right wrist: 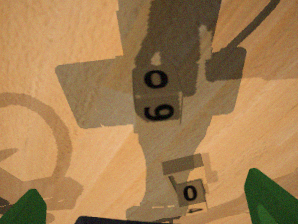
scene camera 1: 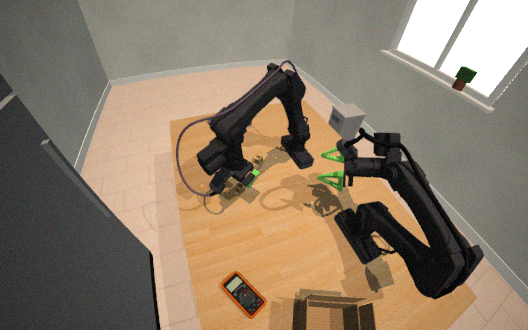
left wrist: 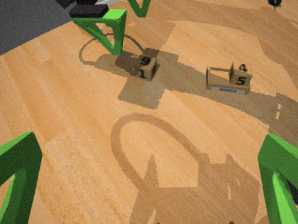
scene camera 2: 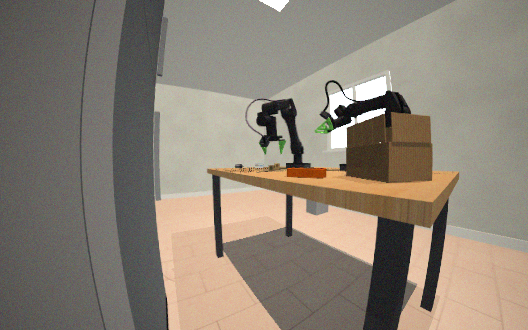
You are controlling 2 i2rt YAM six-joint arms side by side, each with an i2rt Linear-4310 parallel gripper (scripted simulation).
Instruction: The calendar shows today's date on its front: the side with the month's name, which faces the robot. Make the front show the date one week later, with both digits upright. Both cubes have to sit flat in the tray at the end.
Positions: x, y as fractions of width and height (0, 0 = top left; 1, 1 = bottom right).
Labels:
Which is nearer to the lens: the wooden cube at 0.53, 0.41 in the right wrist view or the calendar tray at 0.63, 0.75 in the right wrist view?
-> The wooden cube.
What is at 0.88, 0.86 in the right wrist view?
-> My right gripper.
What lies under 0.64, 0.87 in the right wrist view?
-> A wooden cube.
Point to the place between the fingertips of my right gripper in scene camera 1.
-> At 0.45, 0.54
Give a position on a cardboard box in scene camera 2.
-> At 0.70, 0.47

